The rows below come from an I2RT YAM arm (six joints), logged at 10 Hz.
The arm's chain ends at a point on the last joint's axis. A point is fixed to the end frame.
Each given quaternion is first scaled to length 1.
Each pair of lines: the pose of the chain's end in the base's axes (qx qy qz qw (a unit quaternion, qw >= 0); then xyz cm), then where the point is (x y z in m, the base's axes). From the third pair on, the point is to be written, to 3 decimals.
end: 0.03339 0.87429 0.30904 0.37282 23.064 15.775 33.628
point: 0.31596 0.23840 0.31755
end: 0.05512 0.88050 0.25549 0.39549 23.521 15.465 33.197
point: 0.32785 0.22539 0.30857
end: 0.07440 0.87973 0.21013 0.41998 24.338 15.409 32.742
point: 0.342 0.215 0.302
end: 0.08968 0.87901 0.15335 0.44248 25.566 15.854 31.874
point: 0.360 0.209 0.291
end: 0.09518 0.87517 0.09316 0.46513 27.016 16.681 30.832
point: 0.378 0.207 0.279
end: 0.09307 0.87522 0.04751 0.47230 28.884 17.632 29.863
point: 0.399 0.209 0.267
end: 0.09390 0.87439 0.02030 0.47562 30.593 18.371 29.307
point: 0.417 0.212 0.260
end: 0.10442 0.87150 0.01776 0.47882 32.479 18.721 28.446
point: 0.436 0.213 0.253
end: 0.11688 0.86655 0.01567 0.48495 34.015 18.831 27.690
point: 0.453 0.212 0.247
